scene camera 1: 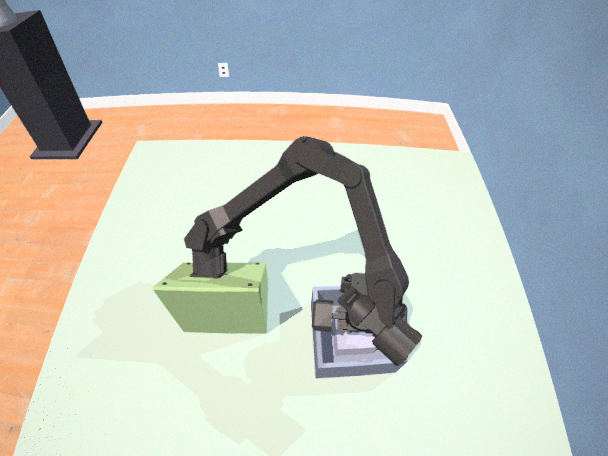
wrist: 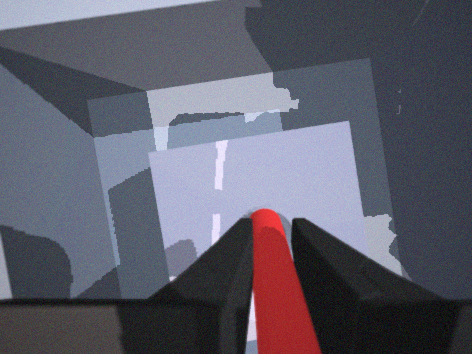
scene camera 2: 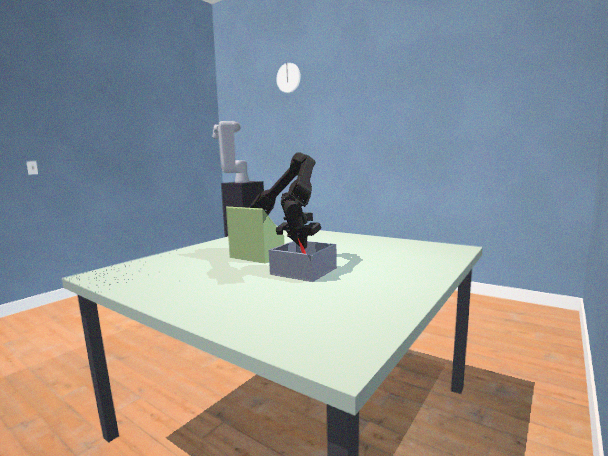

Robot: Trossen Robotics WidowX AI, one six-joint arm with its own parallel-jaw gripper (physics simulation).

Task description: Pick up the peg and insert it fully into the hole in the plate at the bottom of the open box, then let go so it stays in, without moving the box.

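Frame: origin at the arm's base, x ahead, y left, z up, level; metres.
Seen in the pictures: gripper, fingertip midpoint: (wrist: 271, 230) (scene camera 2: 304, 248); arm's base at its link origin: (scene camera 1: 209, 273) (scene camera 2: 253, 221).
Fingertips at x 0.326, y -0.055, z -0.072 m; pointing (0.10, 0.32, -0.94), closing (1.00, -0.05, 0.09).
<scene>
Offsets run from my fingertips to a thing's top centre. Level surfaces: height alone.
The red peg @[0.002 m back, 0.013 m right, 0.052 m up] (scene camera 2: 302, 246) (wrist: 280, 285) is held between the fingertips of my gripper (wrist: 271, 230), which is shut on it. In the scene camera 2 view the peg leans at the top of the open box. The grey-blue open box @[0.002 m ahead, 0.009 m right, 0.007 m up] (scene camera 1: 357, 371) (scene camera 2: 292, 265) stands on the table under the gripper. The pale plate @[0.002 m ahead, 0.009 m right, 0.030 m down] (scene camera 1: 355, 345) (wrist: 300, 170) lies at the bottom of the box. In the wrist view the peg's far end is over the plate and covers most of the hole; a thin grey rim of the hole shows around it. Whether the tip is in the hole is hidden.
The green block (scene camera 1: 220, 310) (scene camera 2: 247, 235) bearing the arm's base stands beside the box. The box walls rise around the gripper. The pale green table @[0.091 m down] (scene camera 1: 430, 420) (scene camera 2: 350, 320) carries both. A dark pedestal (scene camera 1: 45, 85) with another arm (scene camera 2: 228, 147) stands beyond the table.
</scene>
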